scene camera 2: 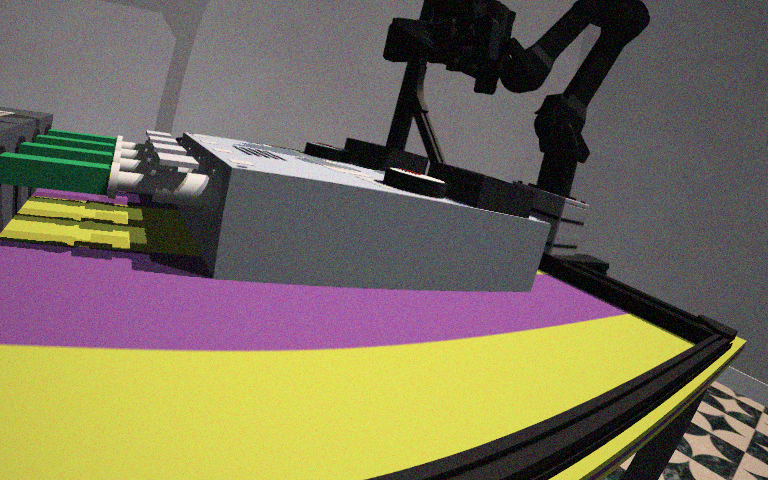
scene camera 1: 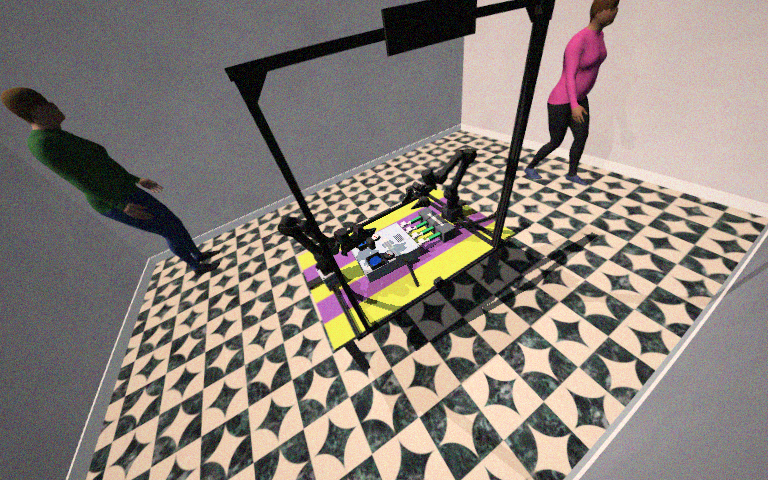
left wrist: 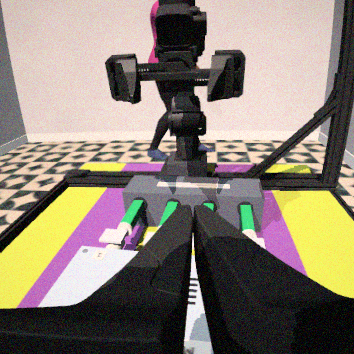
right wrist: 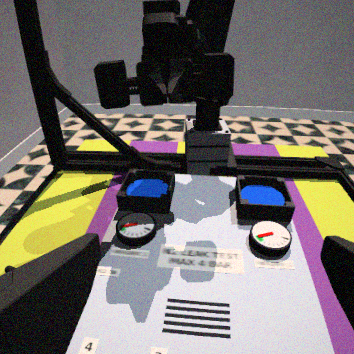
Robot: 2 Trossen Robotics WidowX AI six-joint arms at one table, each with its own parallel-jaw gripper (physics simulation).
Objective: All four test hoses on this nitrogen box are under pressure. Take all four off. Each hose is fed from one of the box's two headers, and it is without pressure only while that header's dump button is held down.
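Seen in the pictures: left gripper, fingertip midpoint: [scene camera 2: 394, 21] [scene camera 1: 375, 228] [left wrist: 190, 216] [right wrist: 167, 98]; right gripper, fingertip midpoint: [scene camera 1: 406, 205] [left wrist: 169, 98] [right wrist: 212, 246]; left arm's base at its link origin: [scene camera 2: 552, 193] [scene camera 1: 327, 269] [right wrist: 206, 125]; right arm's base at its link origin: [scene camera 1: 451, 206] [left wrist: 187, 155].
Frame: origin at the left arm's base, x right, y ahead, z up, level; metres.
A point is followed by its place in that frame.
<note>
The light-grey nitrogen box [scene camera 1: 396, 250] {z -0.032, x 0.142, y 0.387 m} [scene camera 2: 368, 237] {z -0.069, x -0.078, y 0.428 m} [left wrist: 90, 270] {z -0.032, x -0.031, y 0.494 m} [right wrist: 270, 310] {z -0.032, x -0.013, y 0.462 m} lies mid-table. Four green hoses, nearest one [scene camera 1: 432, 235] {z -0.045, x 0.194, y 0.629 m} [scene camera 2: 56, 169] {z -0.052, x -0.016, y 0.669 m}, run from its white couplings [scene camera 2: 181, 183] {z -0.051, x -0.031, y 0.573 m} to a dark block; the outer hoses [left wrist: 132, 214] {z -0.047, x -0.003, y 0.655 m} [left wrist: 247, 217] {z -0.047, x 0.202, y 0.633 m} show clearest in the left wrist view. Two blue dump buttons [right wrist: 147, 188] {z -0.015, x 0.131, y 0.242 m} [right wrist: 262, 195] {z -0.015, x -0.058, y 0.271 m} sit in black collars, beside gauges [right wrist: 136, 229] {z -0.017, x 0.142, y 0.339 m} [right wrist: 270, 239] {z -0.017, x -0.040, y 0.368 m} with red needles. My left gripper [left wrist: 190, 216] {z 0.160, x 0.095, y 0.318 m} [right wrist: 167, 98] {z 0.160, x 0.095, y 0.318 m} is shut and empty, raised above the button end. My right gripper [left wrist: 169, 98] {z 0.171, x 0.080, y 0.547 m} [right wrist: 212, 246] {z 0.171, x 0.080, y 0.547 m} is open and empty, raised beyond the hose block.
The dark-grey block [scene camera 1: 447, 229] {z -0.031, x 0.233, y 0.718 m} [left wrist: 240, 189] {z -0.032, x 0.205, y 0.712 m} [scene camera 2: 28, 121] {z -0.032, x 0.103, y 0.700 m} stands at the hoses' far end. A black frame [scene camera 1: 512, 135] {z 0.527, x 0.456, y 0.844 m} with an overhead panel [scene camera 1: 430, 25] {z 0.915, x 0.455, y 0.410 m} rises around the striped table. Two people, one in green [scene camera 1: 79, 164] and one in pink [scene camera 1: 577, 67], are beyond the table.
</note>
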